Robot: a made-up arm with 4 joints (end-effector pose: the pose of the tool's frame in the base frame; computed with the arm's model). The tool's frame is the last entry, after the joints. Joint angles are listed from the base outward.
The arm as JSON. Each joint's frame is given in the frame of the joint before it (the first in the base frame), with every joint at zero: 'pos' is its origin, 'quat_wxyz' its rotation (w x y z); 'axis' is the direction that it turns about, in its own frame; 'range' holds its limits. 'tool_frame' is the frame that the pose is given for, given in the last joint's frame.
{
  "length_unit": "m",
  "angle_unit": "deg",
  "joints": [
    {
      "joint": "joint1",
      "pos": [
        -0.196,
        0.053,
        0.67
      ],
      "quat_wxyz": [
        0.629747,
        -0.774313,
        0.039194,
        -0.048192
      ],
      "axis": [
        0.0,
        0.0,
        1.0
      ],
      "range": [
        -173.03,
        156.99
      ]
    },
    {
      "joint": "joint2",
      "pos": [
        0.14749,
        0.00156,
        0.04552
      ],
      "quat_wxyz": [
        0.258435,
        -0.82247,
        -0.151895,
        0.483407
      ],
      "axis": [
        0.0,
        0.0,
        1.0
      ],
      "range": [
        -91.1,
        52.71
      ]
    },
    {
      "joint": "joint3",
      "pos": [
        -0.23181,
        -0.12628,
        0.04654
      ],
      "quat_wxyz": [
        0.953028,
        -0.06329,
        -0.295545,
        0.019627
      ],
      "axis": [
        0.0,
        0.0,
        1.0
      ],
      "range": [
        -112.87,
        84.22
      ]
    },
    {
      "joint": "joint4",
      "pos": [
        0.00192,
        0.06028,
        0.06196
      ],
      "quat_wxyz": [
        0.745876,
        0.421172,
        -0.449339,
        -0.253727
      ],
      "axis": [
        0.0,
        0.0,
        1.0
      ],
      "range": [
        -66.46,
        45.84
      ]
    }
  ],
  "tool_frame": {
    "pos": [
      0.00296,
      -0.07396,
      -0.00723
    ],
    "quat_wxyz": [
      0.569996,
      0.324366,
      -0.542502,
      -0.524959
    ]
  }
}
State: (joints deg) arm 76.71 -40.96 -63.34 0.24
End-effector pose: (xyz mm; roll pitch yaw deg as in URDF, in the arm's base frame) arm -45.7 211.2 690.2 127.86 54.93 26.00
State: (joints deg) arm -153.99 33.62 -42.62 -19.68
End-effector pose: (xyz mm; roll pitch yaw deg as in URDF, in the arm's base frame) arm -162.3 289.1 744.3 -158.72 -1.88 154.05
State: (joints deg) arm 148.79 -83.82 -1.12 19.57
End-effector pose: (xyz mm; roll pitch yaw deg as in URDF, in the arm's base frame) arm -99.1 0.0 478.7 -138.99 28.14 77.45
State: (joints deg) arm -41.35 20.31 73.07 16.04
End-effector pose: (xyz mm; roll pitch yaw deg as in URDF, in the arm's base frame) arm -109.0 294.4 573.7 -86.10 -10.14 -42.92
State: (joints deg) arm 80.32 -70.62 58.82 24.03
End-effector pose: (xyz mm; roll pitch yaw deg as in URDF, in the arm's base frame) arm 26.8 68.5 697.3 121.85 14.34 125.40
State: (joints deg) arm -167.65 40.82 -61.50 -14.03
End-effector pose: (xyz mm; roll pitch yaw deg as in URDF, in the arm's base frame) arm -196.7 285.2 785.6 -151.72 15.55 157.83
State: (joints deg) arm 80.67 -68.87 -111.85 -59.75
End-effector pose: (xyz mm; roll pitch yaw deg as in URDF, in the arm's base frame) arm -52.2 124.9 704.2 -10.91 43.90 -171.64
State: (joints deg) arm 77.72 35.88 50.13 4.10
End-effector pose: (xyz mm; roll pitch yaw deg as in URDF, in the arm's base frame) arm -282.5 296.7 542.6 171.22 52.42 -119.40
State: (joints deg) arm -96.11 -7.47 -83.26 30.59
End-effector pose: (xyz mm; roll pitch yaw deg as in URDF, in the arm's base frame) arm -170.2 307.2 572.2 -28.70 -22.16 112.43
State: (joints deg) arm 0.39 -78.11 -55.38 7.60
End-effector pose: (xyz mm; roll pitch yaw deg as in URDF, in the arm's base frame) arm -178.7 130.5 876.3 116.35 -19.02 35.22
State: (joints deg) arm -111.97 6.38 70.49 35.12
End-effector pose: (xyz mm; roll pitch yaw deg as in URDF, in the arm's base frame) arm -147.7 287.8 597.6 -30.36 -46.60 -51.70
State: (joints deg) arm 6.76 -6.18 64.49 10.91
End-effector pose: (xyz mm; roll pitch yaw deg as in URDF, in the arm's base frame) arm -173.6 307.6 664.4 -90.96 54.33 -33.25
